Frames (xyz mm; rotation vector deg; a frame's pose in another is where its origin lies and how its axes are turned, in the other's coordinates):
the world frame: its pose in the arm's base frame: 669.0 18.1 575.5 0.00 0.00 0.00
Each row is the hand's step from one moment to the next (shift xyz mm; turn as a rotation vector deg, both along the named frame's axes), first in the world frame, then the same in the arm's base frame.
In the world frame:
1: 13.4 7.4 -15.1 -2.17 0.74 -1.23
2: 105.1 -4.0 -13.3 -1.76 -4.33 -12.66
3: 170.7 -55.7 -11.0 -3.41 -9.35 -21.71
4: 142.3 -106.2 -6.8 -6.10 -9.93 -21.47
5: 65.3 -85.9 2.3 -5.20 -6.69 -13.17
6: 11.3 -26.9 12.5 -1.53 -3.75 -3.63
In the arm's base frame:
1: 13.4 7.4 -15.1 -2.17 0.74 -1.23
2: 105.1 -4.0 -13.3 -1.76 -4.33 -12.66
3: 170.7 -55.7 -11.0 -3.41 -9.35 -21.71
4: 142.3 -106.2 -6.8 -6.10 -9.93 -21.47
5: 65.3 -85.9 2.3 -5.20 -6.69 -13.17
6: 11.3 -26.9 12.5 -1.53 -3.75 -3.63

